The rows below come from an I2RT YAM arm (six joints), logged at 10 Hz.
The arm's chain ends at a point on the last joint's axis. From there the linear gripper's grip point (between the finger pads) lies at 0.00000 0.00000 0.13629 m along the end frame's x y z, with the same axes.
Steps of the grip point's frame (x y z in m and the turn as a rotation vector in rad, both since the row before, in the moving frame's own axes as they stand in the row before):
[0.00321 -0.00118 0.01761 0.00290 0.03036 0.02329]
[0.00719 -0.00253 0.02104 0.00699 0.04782 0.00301]
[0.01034 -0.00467 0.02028 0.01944 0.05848 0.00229]
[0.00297 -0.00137 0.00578 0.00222 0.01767 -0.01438]
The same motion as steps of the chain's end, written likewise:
[-0.00093 -0.00083 0.01767 0.00290 0.03036 0.02329]
[0.00067 -0.00159 0.02120 0.00699 0.04782 0.00301]
[0.00237 -0.00203 0.02054 0.01944 0.05848 0.00229]
[0.00056 -0.00105 0.00580 0.00222 0.01767 -0.01438]

